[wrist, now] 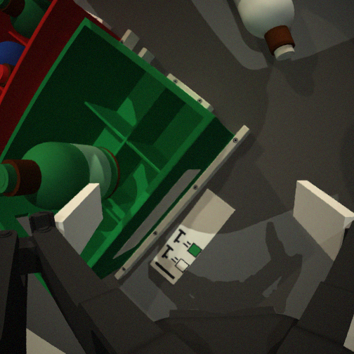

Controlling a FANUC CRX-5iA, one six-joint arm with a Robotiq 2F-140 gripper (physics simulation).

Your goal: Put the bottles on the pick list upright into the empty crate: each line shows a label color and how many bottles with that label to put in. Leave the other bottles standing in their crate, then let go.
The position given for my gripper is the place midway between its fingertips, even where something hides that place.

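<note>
Visible to me: a pick list [206,217], together with my gripper [198,200].
</note>
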